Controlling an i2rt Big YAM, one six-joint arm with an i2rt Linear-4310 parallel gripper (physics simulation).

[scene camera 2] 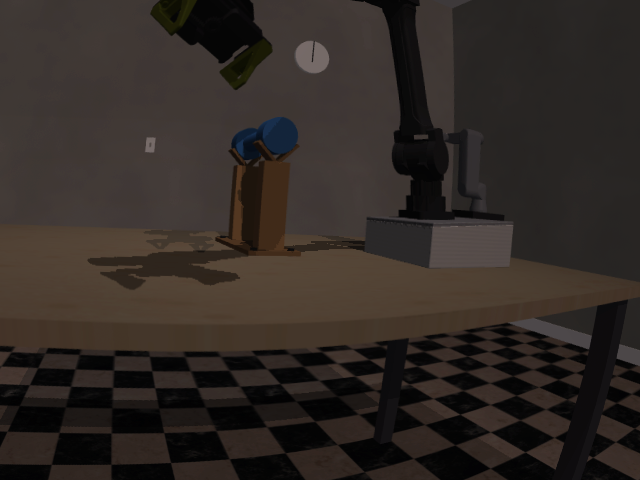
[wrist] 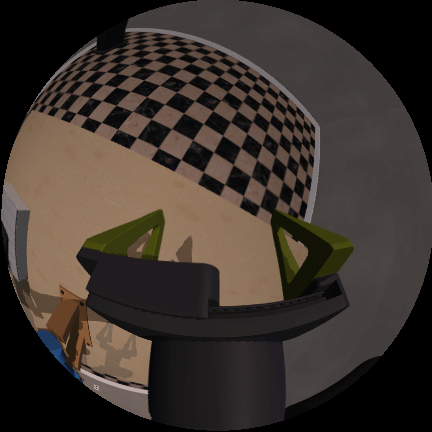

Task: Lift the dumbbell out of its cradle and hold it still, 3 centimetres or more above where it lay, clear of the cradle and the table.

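Places are measured from the arm's base along level axes (x right, y up, z back), in metres.
Pixels of known places: gripper, fingertip midpoint: [scene camera 2: 208,59] [wrist: 217,214]; arm's base, origin of the base link: [scene camera 2: 426,218].
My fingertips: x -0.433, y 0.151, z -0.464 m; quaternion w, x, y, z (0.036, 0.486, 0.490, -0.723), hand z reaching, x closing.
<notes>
For each thing: its top centre in the pictures, then the offset to it from my fingertips. Level surfaces: height alone.
- blue dumbbell, middle of its top: [scene camera 2: 263,124] dx +0.467, dy +0.016, dz +0.108 m
- tall brown wooden cradle, middle of its top: [scene camera 2: 260,146] dx +0.467, dy -0.032, dz +0.108 m
- wooden table, its level: dy -0.235 m
The blue dumbbell [scene camera 2: 278,136] [wrist: 51,346] rests in the V-shaped supports on top of the tall brown wooden cradle [scene camera 2: 272,206] [wrist: 62,320]. In the wrist view part of the dumbbell shows at the lower left edge. The cradle stands on the wooden table [scene camera 2: 330,289] [wrist: 100,165]. My gripper [scene camera 2: 204,60] [wrist: 217,214] has olive-green fingers and is open wide, with nothing between them. In the scene view it hangs in the air, tilted, above and to the left of the dumbbell, apart from it.
The black arm [scene camera 2: 410,77] rises from a white box [scene camera 2: 470,245] on the table, right of the cradle in the scene view. A grey jointed shape [scene camera 2: 469,165] stands behind the arm's base. A wall clock [scene camera 2: 311,56] and a switch plate [scene camera 2: 150,144] are in the background.
</notes>
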